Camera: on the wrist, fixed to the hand. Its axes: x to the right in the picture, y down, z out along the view.
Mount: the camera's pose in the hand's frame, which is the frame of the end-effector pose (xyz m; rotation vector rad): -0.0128 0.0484 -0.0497 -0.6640 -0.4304 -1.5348
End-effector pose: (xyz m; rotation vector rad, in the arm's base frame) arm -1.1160 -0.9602 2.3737 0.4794 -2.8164 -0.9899
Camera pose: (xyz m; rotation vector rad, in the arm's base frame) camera -1.1057 -0.9496 2.4427 -1.7198 1.0897 1.4616
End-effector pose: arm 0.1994 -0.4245 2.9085 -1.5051 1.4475 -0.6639
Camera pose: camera 0.1314 -0.4189 2.8905 -2.9833 -0.1183 -0.5999
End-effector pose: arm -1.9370 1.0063 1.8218 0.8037 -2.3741 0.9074
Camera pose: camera -1.9493 1.0756 1.8264 2.0427 -1.3440 -0.6714
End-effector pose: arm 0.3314 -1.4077 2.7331 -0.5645 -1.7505 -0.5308
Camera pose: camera 0.4017 -1.4018 2.7353 0.4283 -2.1602 -2.2152
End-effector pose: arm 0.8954 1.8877 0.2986 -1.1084 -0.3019 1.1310
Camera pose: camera 0.8965 1.8494 0.2393 -0.7758 -1.6135 -0.1936
